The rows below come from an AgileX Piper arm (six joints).
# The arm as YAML. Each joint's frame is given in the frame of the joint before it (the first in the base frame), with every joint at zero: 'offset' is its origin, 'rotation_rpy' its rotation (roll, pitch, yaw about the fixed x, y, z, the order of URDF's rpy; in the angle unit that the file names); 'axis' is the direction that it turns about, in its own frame. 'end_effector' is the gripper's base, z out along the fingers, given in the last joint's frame.
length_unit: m
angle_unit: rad
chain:
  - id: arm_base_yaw
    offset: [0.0, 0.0, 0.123]
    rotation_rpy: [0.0, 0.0, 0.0]
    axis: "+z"
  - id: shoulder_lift
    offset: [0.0, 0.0, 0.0]
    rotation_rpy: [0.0, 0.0, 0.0]
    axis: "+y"
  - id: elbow
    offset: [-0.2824, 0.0, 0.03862]
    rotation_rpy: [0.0, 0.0, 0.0]
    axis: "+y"
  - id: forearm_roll
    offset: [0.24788, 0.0, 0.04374]
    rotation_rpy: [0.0, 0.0, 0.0]
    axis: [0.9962, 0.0, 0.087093]
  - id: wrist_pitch
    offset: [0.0, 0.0, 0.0]
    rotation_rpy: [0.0, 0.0, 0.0]
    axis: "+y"
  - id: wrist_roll
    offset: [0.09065, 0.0, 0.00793]
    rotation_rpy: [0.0, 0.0, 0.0]
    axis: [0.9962, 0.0, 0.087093]
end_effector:
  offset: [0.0, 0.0, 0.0]
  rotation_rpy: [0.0, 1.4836, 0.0]
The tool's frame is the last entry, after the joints.
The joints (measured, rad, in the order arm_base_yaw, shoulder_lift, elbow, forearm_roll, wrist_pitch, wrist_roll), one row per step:
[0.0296 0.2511 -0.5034 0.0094 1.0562 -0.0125]
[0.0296 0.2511 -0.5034 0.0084 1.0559 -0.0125]
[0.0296 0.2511 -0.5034 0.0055 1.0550 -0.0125]
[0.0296 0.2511 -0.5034 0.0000 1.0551 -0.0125]
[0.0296 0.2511 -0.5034 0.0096 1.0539 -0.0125]
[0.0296 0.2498 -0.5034 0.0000 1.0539 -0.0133]
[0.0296 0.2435 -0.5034 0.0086 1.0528 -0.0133]
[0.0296 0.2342 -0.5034 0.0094 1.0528 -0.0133]
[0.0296 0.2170 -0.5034 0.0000 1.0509 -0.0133]
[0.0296 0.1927 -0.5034 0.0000 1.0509 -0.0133]
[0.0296 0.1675 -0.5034 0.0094 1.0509 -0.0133]
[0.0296 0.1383 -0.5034 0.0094 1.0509 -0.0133]
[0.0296 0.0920 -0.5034 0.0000 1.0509 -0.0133]
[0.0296 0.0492 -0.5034 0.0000 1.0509 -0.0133]
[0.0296 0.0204 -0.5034 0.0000 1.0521 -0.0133]
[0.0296 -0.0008 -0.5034 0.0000 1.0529 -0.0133]
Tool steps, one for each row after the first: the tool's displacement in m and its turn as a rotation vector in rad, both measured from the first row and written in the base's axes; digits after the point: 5 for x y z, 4 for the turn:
[0.00002 -0.00008 0.00002 -0.0009 -0.0003 -0.0003]
[0.00008 -0.00031 0.00008 -0.0036 -0.0013 -0.0013]
[0.00009 -0.00074 0.00007 -0.0088 -0.0014 -0.0031]
[0.00014 0.00002 0.00016 0.0003 -0.0023 0.0000]
[-0.00004 -0.00075 0.00020 -0.0094 -0.0039 -0.0026]
[-0.00095 -0.00009 0.00049 -0.0010 -0.0110 0.0002]
[-0.00237 -0.00007 0.00079 0.0000 -0.0203 0.0005]
[-0.00487 -0.00089 0.00143 -0.0082 -0.0397 -0.0028]
[-0.00861 -0.00100 0.00209 -0.0075 -0.0640 -0.0029]
[-0.01252 -0.00037 0.00268 0.0020 -0.0889 0.0005]
[-0.01705 -0.00051 0.00323 0.0029 -0.1181 0.0004]
[-0.02423 -0.00146 0.00384 -0.0044 -0.1646 -0.0034]
[-0.03090 -0.00166 0.00410 -0.0030 -0.2074 -0.0036]
[-0.03545 -0.00179 0.00402 -0.0022 -0.2350 -0.0037]
[-0.03879 -0.00189 0.00389 -0.0015 -0.2554 -0.0038]

